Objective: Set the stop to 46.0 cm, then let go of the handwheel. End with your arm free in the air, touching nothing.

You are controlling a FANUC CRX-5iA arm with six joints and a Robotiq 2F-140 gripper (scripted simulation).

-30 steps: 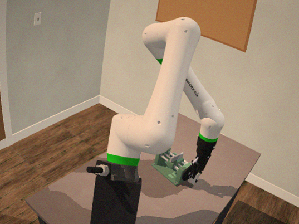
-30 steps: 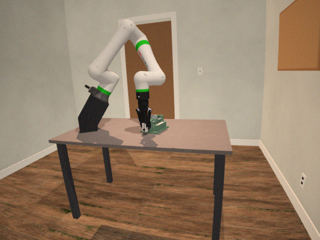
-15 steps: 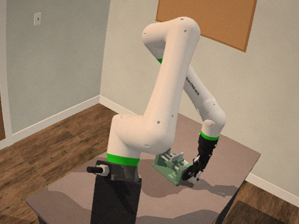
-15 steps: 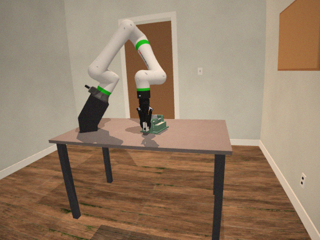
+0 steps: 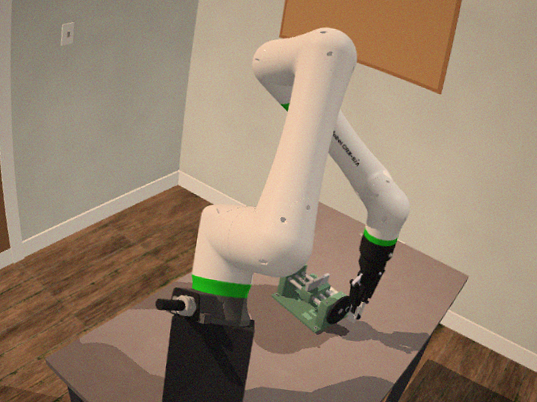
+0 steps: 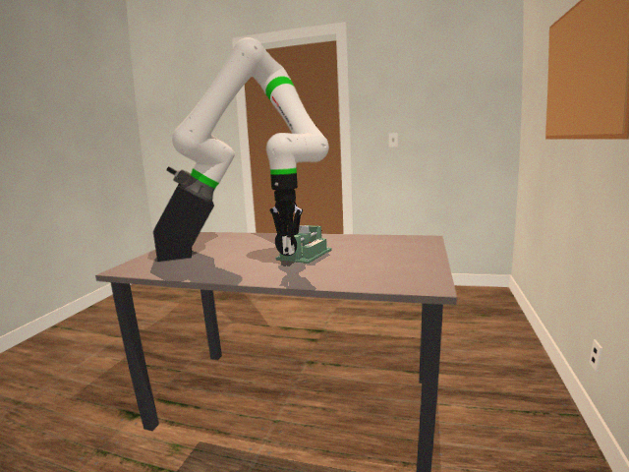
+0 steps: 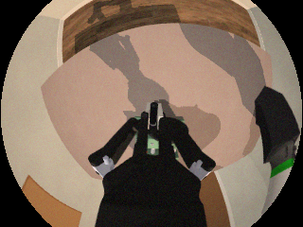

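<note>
My hand is 1 cm past the black handwheel, 2 cm to the right of it and 1 cm above it. From my hand the other things lie so: green stop fixture (2 cm behind, 14 cm to the left, 1 cm above).
</note>
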